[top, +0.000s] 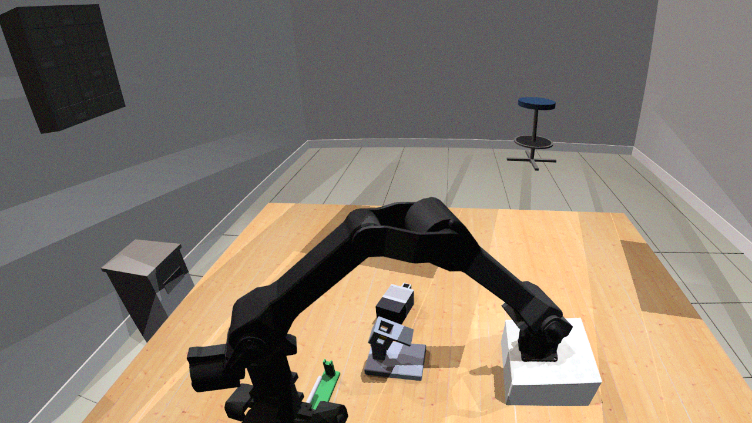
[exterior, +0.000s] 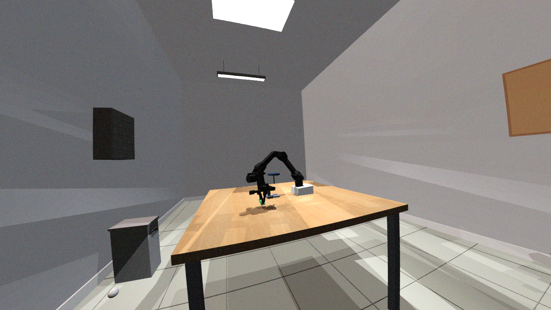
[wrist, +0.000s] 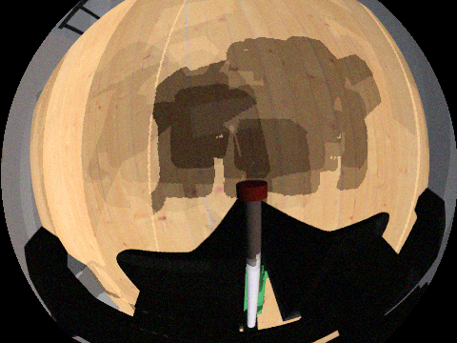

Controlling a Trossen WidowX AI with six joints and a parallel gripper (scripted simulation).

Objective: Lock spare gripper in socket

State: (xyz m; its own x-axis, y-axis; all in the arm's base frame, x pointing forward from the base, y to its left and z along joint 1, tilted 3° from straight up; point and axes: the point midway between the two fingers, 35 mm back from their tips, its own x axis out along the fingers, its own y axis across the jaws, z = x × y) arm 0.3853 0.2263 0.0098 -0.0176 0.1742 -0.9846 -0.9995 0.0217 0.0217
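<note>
My gripper tip is 10 cm to the left of the green cradle. Also, from my gripper tip: spare gripper: 9 cm behind, 38 cm to the right; grey mount: 11 cm behind, 22 cm to the right, 3 cm above.
</note>
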